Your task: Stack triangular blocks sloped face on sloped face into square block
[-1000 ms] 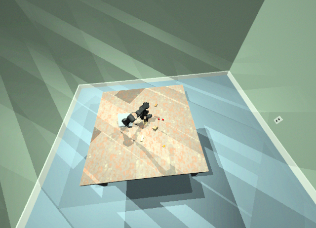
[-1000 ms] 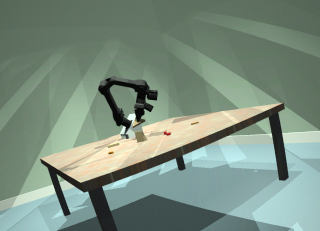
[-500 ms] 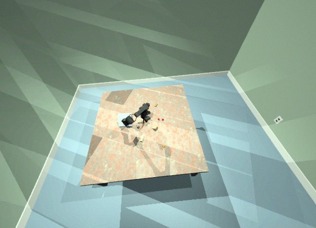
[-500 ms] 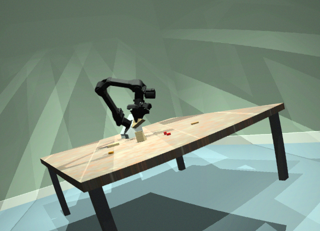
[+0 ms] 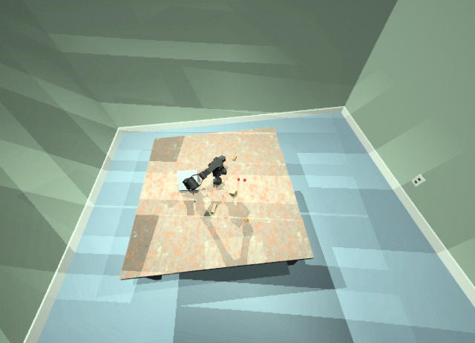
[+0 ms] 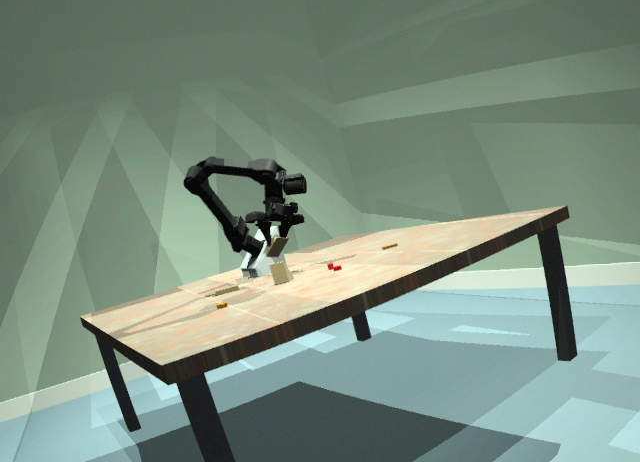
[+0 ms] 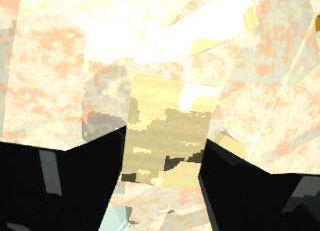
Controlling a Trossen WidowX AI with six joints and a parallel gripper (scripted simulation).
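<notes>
Now: gripper tip 110 mm short of the pale wooden triangular block, 70 mm to the left of it and 80 mm above it. Also, from my gripper tip: flat tan stick: 70 mm behind, 170 mm to the right, 90 mm below; then small orange cube: 170 mm ahead, 310 mm to the right, 100 mm below.
</notes>
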